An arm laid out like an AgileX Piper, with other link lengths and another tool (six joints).
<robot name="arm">
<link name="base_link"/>
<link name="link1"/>
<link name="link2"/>
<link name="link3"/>
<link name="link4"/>
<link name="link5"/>
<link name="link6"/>
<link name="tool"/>
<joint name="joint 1" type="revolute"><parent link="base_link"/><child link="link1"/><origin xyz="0 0 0.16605" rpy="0 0 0"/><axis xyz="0 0 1"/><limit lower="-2.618" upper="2.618"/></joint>
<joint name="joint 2" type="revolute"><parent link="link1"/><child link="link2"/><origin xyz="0 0 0" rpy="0 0 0"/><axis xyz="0 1 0"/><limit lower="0" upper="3.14"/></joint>
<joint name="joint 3" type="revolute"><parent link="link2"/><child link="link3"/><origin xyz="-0.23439 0 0.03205" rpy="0 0 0"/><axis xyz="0 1 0"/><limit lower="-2.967" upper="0"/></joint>
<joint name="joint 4" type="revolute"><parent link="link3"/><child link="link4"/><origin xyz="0.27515 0 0.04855" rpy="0 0 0"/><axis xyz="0.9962 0 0.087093"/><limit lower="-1.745" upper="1.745"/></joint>
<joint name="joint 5" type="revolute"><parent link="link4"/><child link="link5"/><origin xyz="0 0 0" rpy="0 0 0"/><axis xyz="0 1 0"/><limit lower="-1.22" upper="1.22"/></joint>
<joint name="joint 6" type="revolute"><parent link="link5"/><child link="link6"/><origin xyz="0.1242 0 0.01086" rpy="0 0 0"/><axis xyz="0.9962 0 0.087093"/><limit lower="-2.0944" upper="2.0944"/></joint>
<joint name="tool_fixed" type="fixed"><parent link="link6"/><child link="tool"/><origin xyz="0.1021 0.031 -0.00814" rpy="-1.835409 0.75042 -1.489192"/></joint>
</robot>
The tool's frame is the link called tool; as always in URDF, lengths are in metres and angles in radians.
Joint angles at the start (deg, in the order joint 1, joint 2, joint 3, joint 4, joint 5, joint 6):
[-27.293 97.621 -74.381 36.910 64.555 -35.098]
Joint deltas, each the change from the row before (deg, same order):
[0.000 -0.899 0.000 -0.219 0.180 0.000]
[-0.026 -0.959 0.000 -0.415 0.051 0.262]
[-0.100 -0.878 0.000 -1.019 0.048 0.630]
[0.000 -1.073 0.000 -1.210 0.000 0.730]
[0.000 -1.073 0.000 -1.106 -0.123 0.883]
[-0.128 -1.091 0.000 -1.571 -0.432 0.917]
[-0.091 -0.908 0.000 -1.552 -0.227 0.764]
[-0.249 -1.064 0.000 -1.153 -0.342 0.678]
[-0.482 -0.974 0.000 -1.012 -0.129 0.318]
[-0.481 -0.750 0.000 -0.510 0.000 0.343]
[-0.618 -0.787 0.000 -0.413 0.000 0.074]
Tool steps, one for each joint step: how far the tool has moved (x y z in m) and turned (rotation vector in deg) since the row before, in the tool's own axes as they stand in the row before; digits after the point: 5 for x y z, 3 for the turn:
[-0.00224 0.00228 -0.00392 0.530 0.117 -0.579]
[-0.00182 0.00168 -0.00444 0.746 0.179 -0.369]
[0.00084 0.00088 -0.00441 0.820 0.621 0.051]
[0.00048 0.00120 -0.00500 1.007 0.758 -0.057]
[-0.00001 0.00070 -0.00521 1.134 0.563 0.094]
[0.00198 -0.00123 -0.00621 1.624 0.894 0.171]
[0.00265 -0.00078 -0.00508 1.281 0.992 0.130]
[0.00138 -0.00124 -0.00659 1.544 0.526 0.122]
[0.00260 -0.00126 -0.00676 1.365 0.530 0.072]
[0.00159 -0.00082 -0.00547 0.959 0.110 0.280]
[0.00192 -0.00109 -0.00608 1.040 0.087 0.141]

